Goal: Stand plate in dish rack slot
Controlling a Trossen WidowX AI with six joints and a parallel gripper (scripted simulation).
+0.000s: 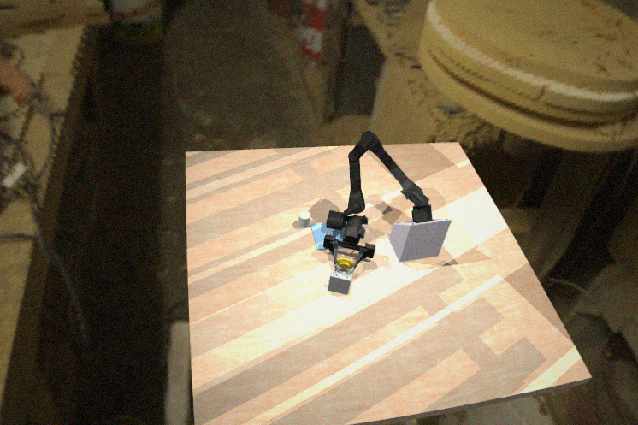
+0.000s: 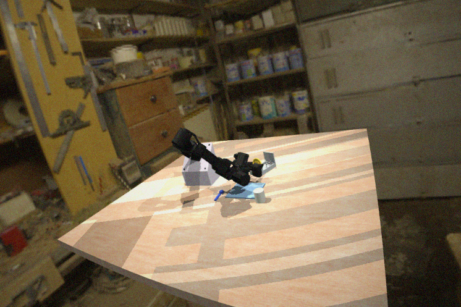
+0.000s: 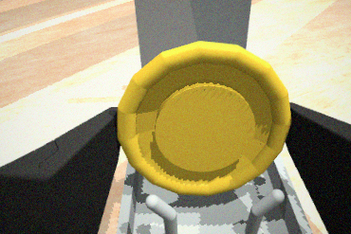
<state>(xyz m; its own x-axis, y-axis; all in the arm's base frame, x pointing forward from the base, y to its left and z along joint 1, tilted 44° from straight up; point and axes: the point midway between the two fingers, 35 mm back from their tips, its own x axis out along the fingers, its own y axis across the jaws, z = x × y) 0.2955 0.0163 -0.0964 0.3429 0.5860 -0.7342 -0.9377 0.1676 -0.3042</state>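
The grey dish rack is 10 mm ahead of my gripper tip, 20 mm to the left of it and 30 mm below it. From my gripper tip the other things lie so: blue spoon 100 mm behind, 240 mm to the right, 40 mm below; blue mat 10 mm ahead, 190 mm to the right, 50 mm below; yellow plate 10 mm to the right.
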